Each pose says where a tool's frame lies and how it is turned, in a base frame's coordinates. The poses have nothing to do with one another.
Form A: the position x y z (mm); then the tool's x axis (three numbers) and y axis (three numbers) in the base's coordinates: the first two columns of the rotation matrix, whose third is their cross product.
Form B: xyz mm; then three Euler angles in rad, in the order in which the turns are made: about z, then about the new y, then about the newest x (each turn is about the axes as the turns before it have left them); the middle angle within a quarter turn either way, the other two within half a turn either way. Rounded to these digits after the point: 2 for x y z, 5 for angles.
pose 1, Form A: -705.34, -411.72, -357.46, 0.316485, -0.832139, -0.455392, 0.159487, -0.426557, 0.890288
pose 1, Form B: -705.34, -411.72, -357.46, -1.20736, 0.47281, 1.57336
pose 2, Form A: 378.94, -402.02, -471.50, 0.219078, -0.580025, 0.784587, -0.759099, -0.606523, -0.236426
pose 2, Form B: 378.94, -402.02, -471.50, -1.20966, -0.90203, -2.75037
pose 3, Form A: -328.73, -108.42, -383.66, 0.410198, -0.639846, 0.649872, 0.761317, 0.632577, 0.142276
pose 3, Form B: -328.73, -108.42, -383.66, -1.00071, -0.70742, 0.18831
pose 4, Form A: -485.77, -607.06, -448.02, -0.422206, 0.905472, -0.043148, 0.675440, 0.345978, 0.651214
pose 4, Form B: -485.77, -607.06, -448.02, 2.00711, 0.04316, 2.43161
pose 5, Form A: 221.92, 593.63, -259.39, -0.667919, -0.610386, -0.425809, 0.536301, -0.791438, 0.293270
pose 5, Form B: 221.92, 593.63, -259.39, -2.40117, 0.43986, 0.33008
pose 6, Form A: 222.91, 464.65, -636.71, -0.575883, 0.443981, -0.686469, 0.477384, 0.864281, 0.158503
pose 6, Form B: 222.91, 464.65, -636.71, 2.48481, 0.75662, 2.92185
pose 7, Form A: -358.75, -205.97, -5.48, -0.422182, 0.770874, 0.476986, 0.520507, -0.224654, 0.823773
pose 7, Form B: -358.75, -205.97, -5.48, 2.07185, -0.49722, 1.92689
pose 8, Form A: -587.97, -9.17, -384.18, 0.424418, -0.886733, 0.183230, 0.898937, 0.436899, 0.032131
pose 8, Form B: -587.97, -9.17, -384.18, -1.12439, -0.18427, 0.03269
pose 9, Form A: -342.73, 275.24, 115.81, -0.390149, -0.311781, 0.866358, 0.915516, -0.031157, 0.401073
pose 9, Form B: -342.73, 275.24, 115.81, -2.46738, -1.04786, 0.93244
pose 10, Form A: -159.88, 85.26, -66.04, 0.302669, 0.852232, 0.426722, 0.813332, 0.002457, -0.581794
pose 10, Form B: -159.88, 85.26, -66.04, 1.22954, -0.44087, -2.44278
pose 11, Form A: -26.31, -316.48, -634.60, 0.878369, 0.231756, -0.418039, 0.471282, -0.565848, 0.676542
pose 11, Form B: -26.31, -316.48, -634.60, 0.25797, 0.43129, 2.30145
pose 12, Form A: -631.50, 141.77, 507.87, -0.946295, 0.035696, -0.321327, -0.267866, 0.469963, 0.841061
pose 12, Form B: -631.50, 141.77, 507.87, 3.10389, 0.32713, 2.04826
